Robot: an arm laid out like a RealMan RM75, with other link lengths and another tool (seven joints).
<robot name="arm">
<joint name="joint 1" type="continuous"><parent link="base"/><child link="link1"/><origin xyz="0.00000 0.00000 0.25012" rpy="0.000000 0.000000 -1.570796"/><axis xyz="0 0 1"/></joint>
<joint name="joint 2" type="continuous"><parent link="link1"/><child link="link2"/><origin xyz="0.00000 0.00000 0.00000" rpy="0.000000 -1.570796 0.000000"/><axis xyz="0 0 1"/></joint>
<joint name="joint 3" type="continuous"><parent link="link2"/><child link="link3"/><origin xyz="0.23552 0.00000 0.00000" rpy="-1.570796 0.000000 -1.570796"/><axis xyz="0 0 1"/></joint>
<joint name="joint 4" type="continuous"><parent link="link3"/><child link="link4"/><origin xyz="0.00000 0.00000 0.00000" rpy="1.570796 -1.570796 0.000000"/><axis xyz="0 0 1"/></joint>
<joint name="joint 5" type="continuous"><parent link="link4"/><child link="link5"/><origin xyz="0.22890 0.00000 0.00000" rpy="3.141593 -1.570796 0.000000"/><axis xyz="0 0 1"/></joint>
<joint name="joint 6" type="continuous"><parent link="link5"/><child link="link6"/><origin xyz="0.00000 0.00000 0.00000" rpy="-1.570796 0.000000 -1.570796"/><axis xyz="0 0 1"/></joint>
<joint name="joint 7" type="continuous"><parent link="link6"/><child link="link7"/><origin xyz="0.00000 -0.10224 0.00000" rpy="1.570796 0.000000 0.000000"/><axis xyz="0 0 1"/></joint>
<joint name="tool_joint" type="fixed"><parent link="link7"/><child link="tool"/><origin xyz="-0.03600 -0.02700 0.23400" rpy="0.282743 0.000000 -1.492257"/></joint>
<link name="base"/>
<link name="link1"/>
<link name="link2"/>
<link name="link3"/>
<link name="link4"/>
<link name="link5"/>
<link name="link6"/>
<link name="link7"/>
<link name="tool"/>
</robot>
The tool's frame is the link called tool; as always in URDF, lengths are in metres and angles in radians. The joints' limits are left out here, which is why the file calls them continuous.
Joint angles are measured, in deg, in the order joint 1, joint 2, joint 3, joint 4, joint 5, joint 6, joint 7. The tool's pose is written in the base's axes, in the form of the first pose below.
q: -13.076, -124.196, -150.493, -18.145, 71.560, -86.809, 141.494
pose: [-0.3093 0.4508 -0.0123 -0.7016 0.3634 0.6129 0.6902 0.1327 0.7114]
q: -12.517, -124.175, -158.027, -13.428, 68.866, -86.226, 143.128
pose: [-0.3535 0.4442 0.0180 -0.7866 0.1906 0.5872 0.6135 0.1346 0.7781]
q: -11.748, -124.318, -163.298, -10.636, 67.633, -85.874, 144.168
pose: [-0.3844 0.4329 0.0350 -0.8270 0.0720 0.5575 0.5620 0.1294 0.8170]
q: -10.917, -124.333, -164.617, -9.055, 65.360, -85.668, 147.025
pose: [-0.4036 0.4232 0.0459 -0.8229 -0.0039 0.5682 0.5635 0.1233 0.8169]
